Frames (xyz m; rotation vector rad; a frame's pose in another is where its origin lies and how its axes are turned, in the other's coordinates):
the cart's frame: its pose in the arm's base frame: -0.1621 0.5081 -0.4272 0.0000 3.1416 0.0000
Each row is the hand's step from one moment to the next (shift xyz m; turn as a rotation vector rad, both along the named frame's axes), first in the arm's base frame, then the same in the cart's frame.
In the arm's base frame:
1: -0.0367 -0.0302 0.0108 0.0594 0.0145 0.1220
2: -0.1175 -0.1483 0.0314 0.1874 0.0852 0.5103
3: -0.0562 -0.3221 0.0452 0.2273 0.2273 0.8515
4: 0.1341 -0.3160 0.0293 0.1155 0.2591 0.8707
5: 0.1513 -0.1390 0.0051 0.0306 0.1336 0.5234
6: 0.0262 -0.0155 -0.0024 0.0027 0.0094 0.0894
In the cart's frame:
1: 0.0367 -0.0302 -0.0108 -0.0594 0.0145 -0.1220
2: 0.1175 -0.1483 -0.0314 -0.1874 0.0852 -0.5103
3: 0.0562 -0.3221 -0.0452 -0.2273 0.2273 -0.8515
4: -0.1341 -0.3160 -0.0293 -0.1155 0.2591 -0.8707
5: -0.1513 -0.1390 -0.0051 -0.0306 0.1336 -0.5234
6: -0.0262 -0.0155 0.0024 -0.0027 0.0094 -0.0894

